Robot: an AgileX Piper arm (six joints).
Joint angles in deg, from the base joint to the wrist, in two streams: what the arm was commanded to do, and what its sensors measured. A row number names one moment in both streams.
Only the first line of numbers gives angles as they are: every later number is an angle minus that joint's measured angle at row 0.
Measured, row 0:
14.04 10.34 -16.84 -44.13 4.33 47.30
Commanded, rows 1 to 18:
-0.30 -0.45 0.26 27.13 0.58 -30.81
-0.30 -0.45 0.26 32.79 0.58 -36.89
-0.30 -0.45 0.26 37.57 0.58 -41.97
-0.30 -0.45 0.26 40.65 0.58 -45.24
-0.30 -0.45 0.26 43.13 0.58 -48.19
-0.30 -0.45 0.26 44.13 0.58 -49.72
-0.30 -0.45 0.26 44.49 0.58 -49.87
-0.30 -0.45 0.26 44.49 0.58 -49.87
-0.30 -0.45 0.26 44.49 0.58 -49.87
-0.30 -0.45 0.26 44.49 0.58 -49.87
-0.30 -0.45 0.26 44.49 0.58 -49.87
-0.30 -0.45 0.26 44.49 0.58 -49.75
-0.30 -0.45 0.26 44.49 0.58 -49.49
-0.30 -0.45 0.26 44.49 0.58 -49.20
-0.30 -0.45 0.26 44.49 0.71 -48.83
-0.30 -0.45 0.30 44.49 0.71 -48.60
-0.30 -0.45 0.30 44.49 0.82 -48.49
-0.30 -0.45 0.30 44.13 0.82 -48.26
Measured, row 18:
0.00 0.00 0.00 44.13 0.46 -48.69
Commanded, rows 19 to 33:
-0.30 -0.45 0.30 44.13 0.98 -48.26
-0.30 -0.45 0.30 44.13 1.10 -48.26
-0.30 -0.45 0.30 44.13 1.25 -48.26
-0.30 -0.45 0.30 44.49 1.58 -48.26
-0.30 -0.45 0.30 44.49 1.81 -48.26
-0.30 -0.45 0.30 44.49 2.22 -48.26
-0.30 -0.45 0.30 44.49 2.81 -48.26
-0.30 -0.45 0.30 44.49 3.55 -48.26
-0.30 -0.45 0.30 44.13 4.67 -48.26
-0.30 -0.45 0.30 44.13 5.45 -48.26
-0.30 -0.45 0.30 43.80 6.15 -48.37
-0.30 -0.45 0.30 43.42 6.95 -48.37
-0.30 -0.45 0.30 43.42 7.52 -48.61
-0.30 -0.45 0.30 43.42 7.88 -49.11
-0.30 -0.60 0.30 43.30 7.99 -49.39
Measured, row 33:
0.00 0.00 0.00 44.13 6.21 -48.37
